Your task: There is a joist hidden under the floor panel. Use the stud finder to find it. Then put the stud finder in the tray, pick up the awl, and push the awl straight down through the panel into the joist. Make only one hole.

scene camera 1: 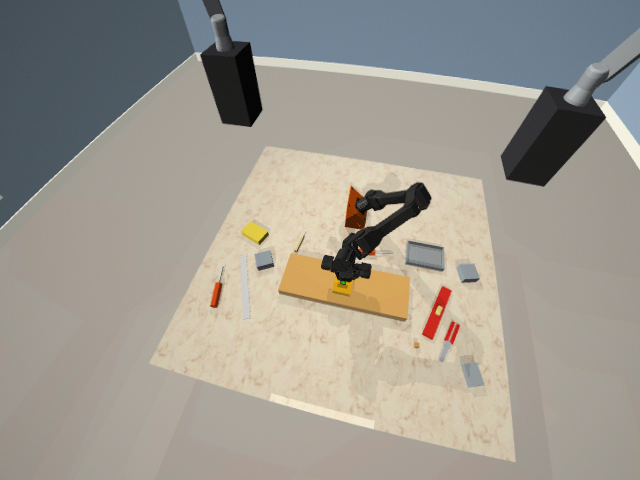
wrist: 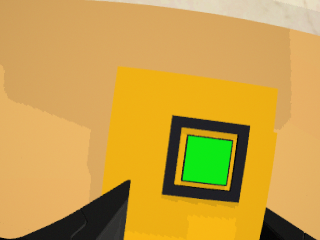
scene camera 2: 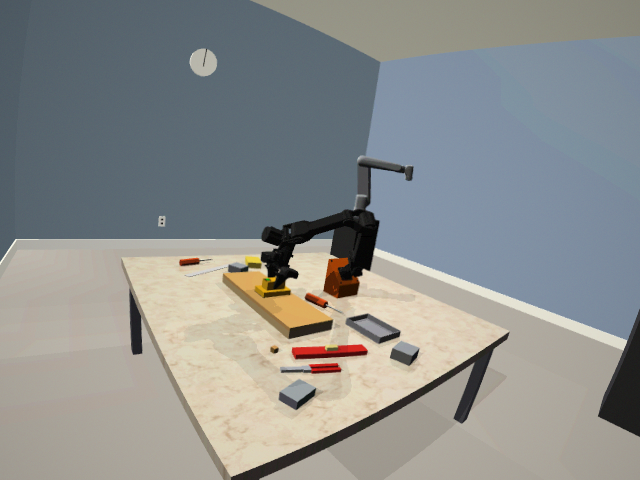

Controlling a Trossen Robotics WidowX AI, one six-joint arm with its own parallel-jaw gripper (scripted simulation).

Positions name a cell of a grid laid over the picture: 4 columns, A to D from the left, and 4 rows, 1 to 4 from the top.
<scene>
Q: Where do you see a red level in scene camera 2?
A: At C3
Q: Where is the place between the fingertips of my gripper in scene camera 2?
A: At B3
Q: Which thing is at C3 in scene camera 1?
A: A grey tray.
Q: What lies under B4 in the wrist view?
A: My gripper.
</scene>
